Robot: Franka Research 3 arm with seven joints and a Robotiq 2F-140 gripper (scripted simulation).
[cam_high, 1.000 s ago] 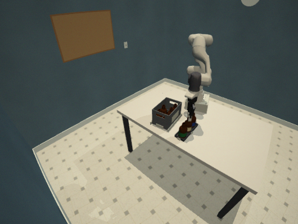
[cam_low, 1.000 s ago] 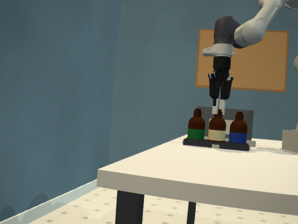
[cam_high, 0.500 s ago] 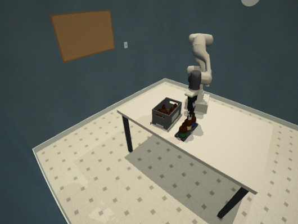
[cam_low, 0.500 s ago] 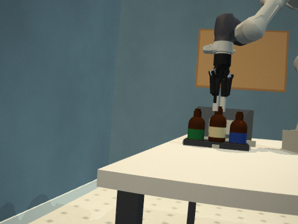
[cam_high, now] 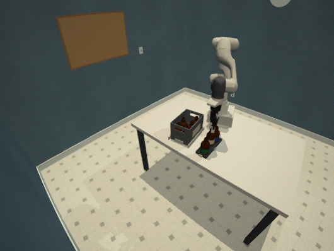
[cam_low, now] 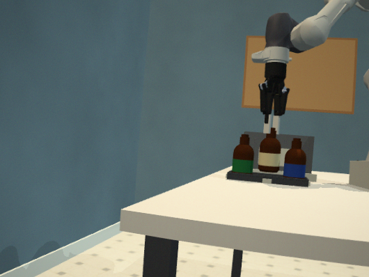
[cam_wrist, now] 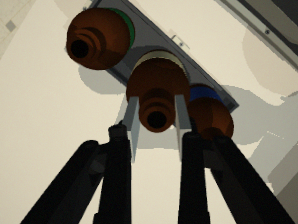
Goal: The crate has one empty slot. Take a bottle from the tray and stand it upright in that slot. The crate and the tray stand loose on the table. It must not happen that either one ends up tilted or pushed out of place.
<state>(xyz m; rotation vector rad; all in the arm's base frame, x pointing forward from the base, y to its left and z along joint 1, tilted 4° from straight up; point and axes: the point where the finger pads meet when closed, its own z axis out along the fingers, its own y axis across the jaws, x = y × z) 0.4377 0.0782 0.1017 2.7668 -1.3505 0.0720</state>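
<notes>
Now: hand 120 mm above the blue-labelled bottle, 90 mm past it and 10 mm to the right of it. Round my hand: grey crate: 240 mm to the right, 120 mm below, 50 mm behind; then dark tray: 190 mm below; then green-labelled bottle: 120 mm below, 90 mm ahead, 10 mm to the right.
</notes>
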